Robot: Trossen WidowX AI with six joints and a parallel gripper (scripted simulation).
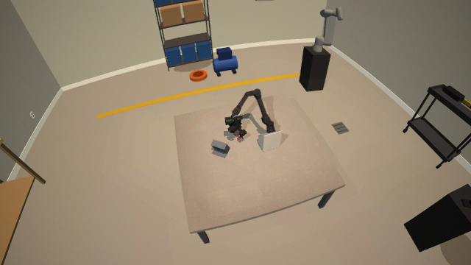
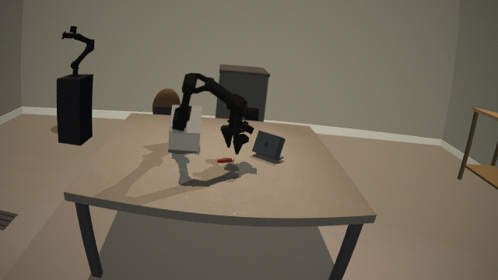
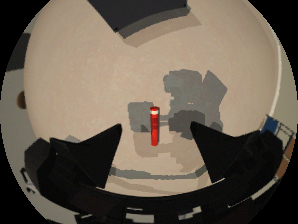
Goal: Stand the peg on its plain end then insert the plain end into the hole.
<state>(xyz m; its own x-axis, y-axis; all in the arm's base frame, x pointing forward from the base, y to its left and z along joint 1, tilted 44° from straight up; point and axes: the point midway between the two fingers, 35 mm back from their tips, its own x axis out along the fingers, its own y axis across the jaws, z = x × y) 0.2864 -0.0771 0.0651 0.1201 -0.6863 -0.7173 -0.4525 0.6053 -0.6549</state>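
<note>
Now: the red peg 1 cm behind my gripper tip, 1 cm to the right of it and 5 cm below it. From my gripper tip the other things lie so: dark sloped panel (17 cm ahead, 11 cm to the left, 1 cm above).
</note>
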